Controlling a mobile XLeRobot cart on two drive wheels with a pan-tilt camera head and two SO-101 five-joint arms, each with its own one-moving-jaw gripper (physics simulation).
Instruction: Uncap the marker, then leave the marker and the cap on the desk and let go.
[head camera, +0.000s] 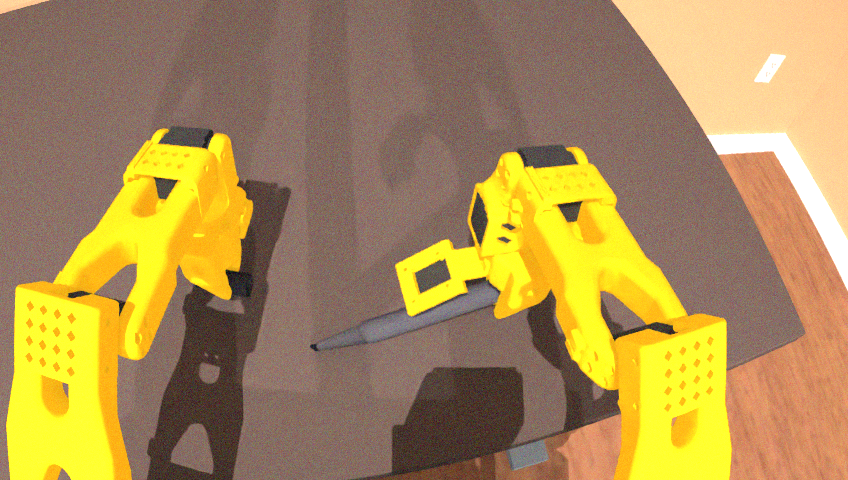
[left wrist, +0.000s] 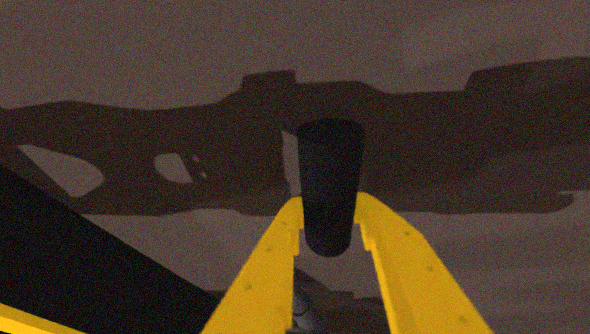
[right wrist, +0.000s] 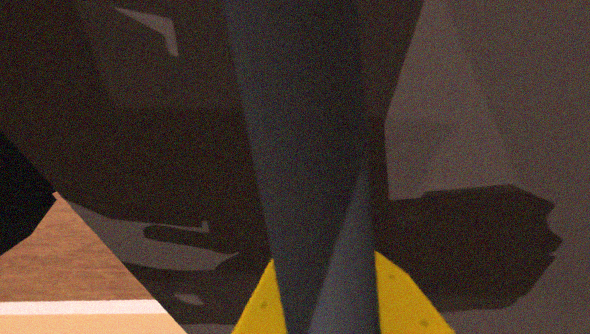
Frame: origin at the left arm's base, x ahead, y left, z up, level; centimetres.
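Seen in the pictures: left hand at its tool point: (head camera: 226, 291) (left wrist: 303, 208); right hand at its tool point: (head camera: 499, 310) (right wrist: 303, 244).
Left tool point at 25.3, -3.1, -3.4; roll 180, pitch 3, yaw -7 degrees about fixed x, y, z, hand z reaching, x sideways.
A point is followed by its place in that frame, as x, y, z.
The black cap (head camera: 239, 283) {25.7, -4.4, -2.6} (left wrist: 330, 185) {26.4, -1.4, -2.6} is off the marker and is held between the jaw tips of my left gripper (left wrist: 329, 215) {25.3, -3.1, -3.4}, which is shut on it over the desk. The grey marker (head camera: 410, 320) {23.2, -18.2, -2.0} (right wrist: 310, 150) has its dark tip bare and pointing to the left in the head view. My right gripper (right wrist: 327, 300) is shut on the marker's rear part, with a yellow jaw on each side. The marker and the cap are well apart. How far each is above the desk is hard to tell.
The dark desk (head camera: 368, 208) {35.4, -14.6, -5.5} lies under both arms, with their shadows across it. Its edge curves down the right side and runs along the bottom in the head view. Beyond it are the wood floor (head camera: 779, 255) {77.1, -138.6, -77.5} and a wall with a white outlet (head camera: 770, 68) {116.1, -124.5, -37.2}.
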